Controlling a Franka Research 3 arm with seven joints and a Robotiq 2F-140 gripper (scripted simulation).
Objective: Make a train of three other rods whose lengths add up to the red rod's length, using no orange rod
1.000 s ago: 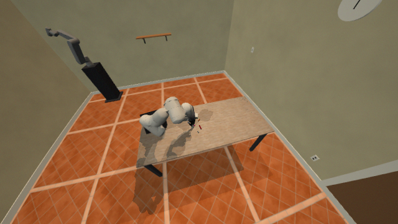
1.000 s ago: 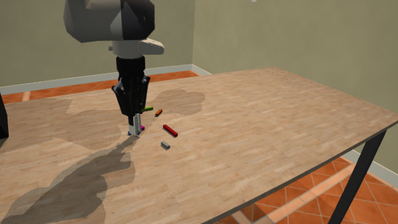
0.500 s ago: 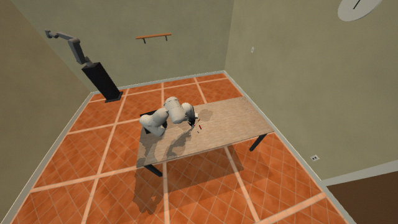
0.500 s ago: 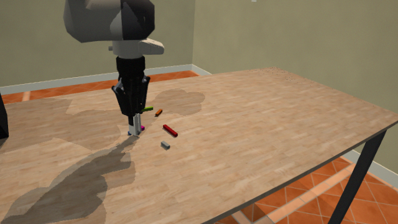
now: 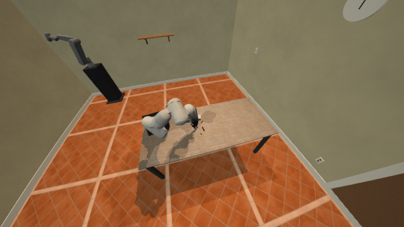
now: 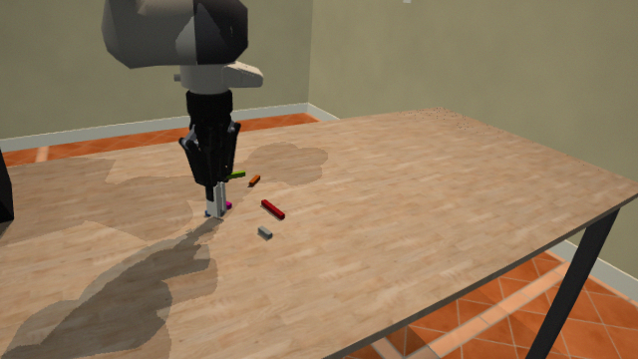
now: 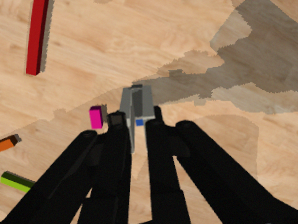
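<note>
My hand is 10 mm past the blue rod, 20 mm to the right of it and 40 mm above it. From my hand the other things lie so: orange rod (120 mm ahead, 110 mm to the left, 40 mm below); magenta rod (30 mm ahead, 40 mm to the left, 40 mm below); red rod (110 mm ahead, 20 mm to the right, 40 mm below).
</note>
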